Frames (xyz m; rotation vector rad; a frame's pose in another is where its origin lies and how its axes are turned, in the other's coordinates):
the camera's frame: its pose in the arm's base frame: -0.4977 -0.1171 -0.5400 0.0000 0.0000 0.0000
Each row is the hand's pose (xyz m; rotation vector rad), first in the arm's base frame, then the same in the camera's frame.
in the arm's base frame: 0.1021 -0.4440 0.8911 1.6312 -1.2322 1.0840
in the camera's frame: 0.5998 -0.3269 1.4311 1.6312 -1.2322 1.0840
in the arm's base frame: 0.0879 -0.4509 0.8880 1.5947 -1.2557 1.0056
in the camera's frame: 0.5856 -0.3338 1.4280 1.5947 -1.2557 1.0056
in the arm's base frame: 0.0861 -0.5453 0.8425 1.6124 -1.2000 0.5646
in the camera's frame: 0.5838 -0.4282 1.3825 1.6124 -1.2000 0.5646
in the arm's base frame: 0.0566 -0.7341 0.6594 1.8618 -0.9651 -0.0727
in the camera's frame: 0.5543 -0.6170 1.1994 1.8618 -0.9651 -0.0727
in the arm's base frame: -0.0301 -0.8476 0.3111 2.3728 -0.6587 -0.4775
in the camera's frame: 0.4676 -0.7305 0.8511 2.3728 -0.6587 -0.4775
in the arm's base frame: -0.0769 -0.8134 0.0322 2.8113 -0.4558 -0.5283
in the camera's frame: 0.4208 -0.6963 0.5722 2.8113 -0.4558 -0.5283
